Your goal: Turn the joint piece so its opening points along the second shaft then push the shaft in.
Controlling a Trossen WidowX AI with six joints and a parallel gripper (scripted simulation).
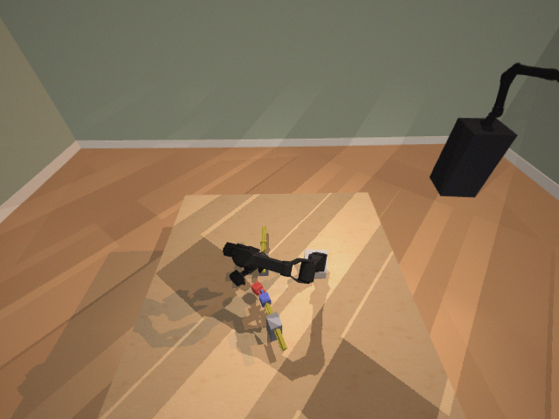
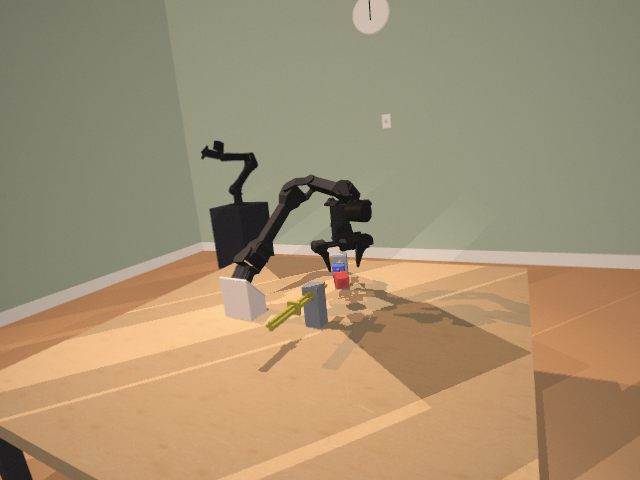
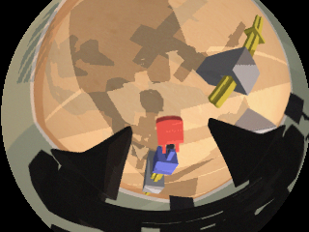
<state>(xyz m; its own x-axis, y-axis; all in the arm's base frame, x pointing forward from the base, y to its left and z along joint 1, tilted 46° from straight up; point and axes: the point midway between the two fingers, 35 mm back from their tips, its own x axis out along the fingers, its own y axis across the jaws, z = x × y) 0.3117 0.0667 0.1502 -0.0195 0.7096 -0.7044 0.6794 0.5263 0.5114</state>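
The red square joint piece is 3 cm behind my gripper tip, 3 cm to the left of it and 4 cm below it.
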